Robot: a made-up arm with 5 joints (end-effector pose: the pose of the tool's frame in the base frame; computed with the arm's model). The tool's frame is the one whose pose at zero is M. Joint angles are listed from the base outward.
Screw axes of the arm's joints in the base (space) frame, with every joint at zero. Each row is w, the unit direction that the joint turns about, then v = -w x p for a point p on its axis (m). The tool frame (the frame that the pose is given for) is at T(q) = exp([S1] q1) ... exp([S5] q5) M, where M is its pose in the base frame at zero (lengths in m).
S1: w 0 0 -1 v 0 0 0
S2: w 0 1 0 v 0.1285 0 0.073
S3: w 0 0 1 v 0.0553 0.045 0
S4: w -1 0 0 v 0 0.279 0.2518
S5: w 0 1 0 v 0.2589 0 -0.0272
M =
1 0 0 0.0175
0 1 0 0.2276
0 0 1 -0.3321
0 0 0 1
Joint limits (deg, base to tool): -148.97..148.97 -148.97..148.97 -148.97..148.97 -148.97..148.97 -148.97..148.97
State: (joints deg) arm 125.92 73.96 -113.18 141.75 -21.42
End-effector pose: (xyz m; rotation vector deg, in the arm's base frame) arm -0.0668 0.0799 -0.1861 76.49 144.49 43.87
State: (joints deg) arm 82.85 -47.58 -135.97 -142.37 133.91
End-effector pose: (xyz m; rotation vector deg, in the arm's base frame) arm -0.0043 -0.2626 -0.2142 -18.51 -76.61 -23.33
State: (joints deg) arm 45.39 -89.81 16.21 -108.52 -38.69
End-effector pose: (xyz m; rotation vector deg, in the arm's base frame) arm 0.3753 0.0285 -0.2119 63.24 -97.54 35.04
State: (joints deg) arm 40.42 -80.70 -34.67 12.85 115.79
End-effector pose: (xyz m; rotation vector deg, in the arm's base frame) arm 0.3013 0.0561 -0.2229 48.74 23.40 -44.98
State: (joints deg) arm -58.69 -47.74 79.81 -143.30 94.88
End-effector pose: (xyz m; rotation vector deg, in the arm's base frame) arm -0.0591 -0.0251 -0.4899 41.41 -86.14 -94.23
